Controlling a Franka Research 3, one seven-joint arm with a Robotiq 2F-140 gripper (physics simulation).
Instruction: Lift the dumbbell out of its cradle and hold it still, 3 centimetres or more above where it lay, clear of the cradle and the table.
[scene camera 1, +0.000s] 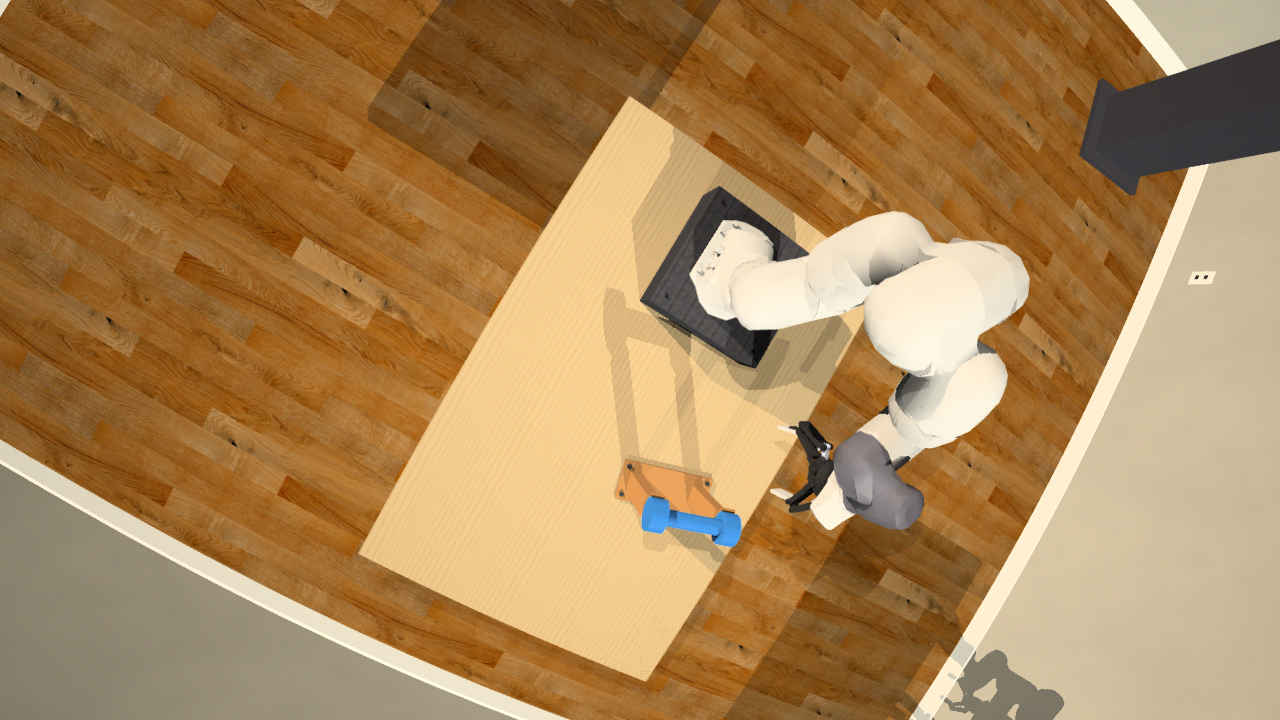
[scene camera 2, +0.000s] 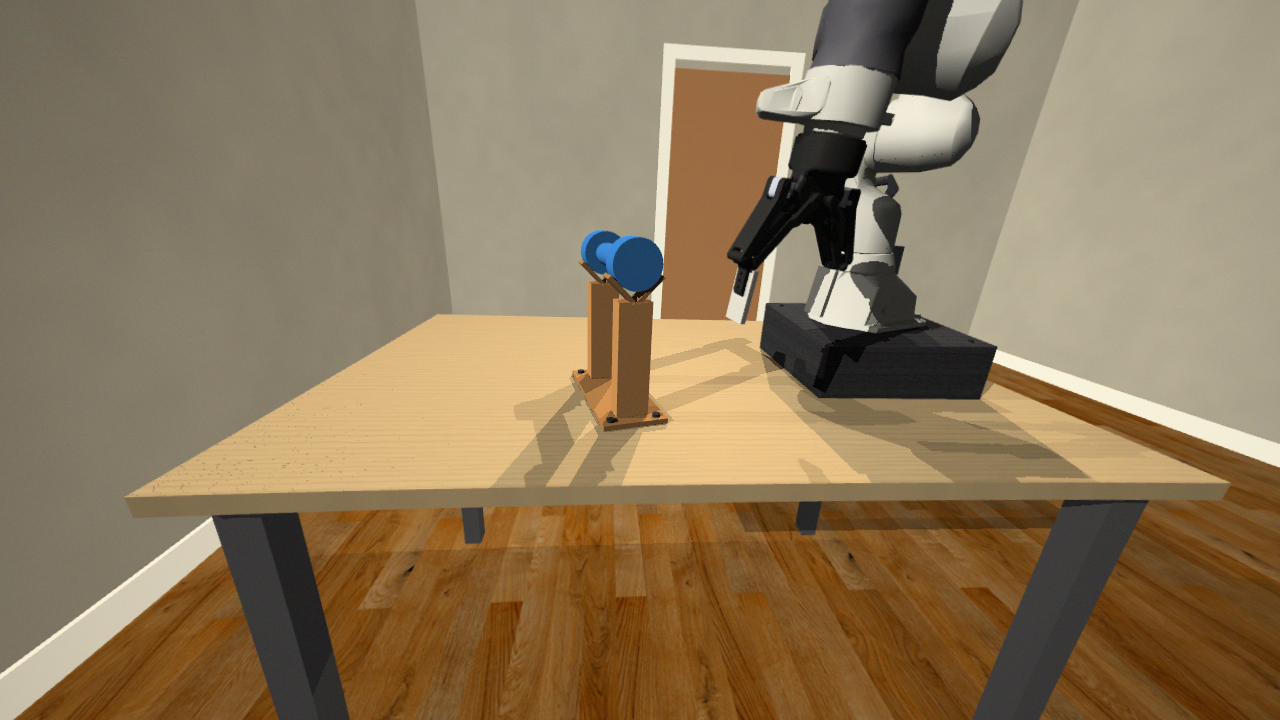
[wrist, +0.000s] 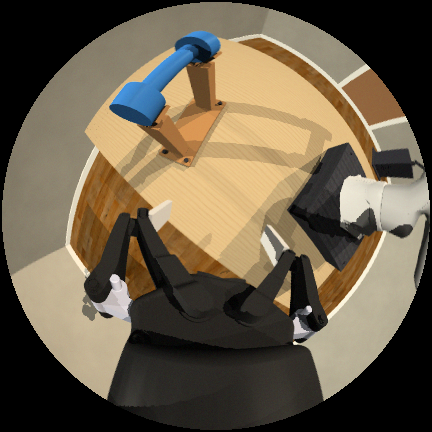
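A blue dumbbell (scene camera 1: 692, 521) (scene camera 2: 621, 256) (wrist: 167, 72) lies level across the two V-shaped tops of an orange-brown cradle (scene camera 1: 665, 484) (scene camera 2: 632, 358) (wrist: 201, 125), one head at each end. The cradle's two posts rise from a base plate on the table. My gripper (scene camera 1: 780, 461) (wrist: 217, 221) is open, with its pale fingertips wide apart and nothing between them. It is apart from the dumbbell, off to the side of the cradle towards the arm's base. In the scene camera 2 view one pale fingertip shows; the other is hidden.
The wooden table (scene camera 1: 501, 429) (scene camera 2: 375, 429) (wrist: 250, 195) bears the cradle and the arm's dark base block (scene camera 1: 680, 286) (scene camera 2: 904, 371) (wrist: 325, 205). Dark bolts show at the corners of the cradle's base plate. The table's edge passes below the gripper in the wrist view.
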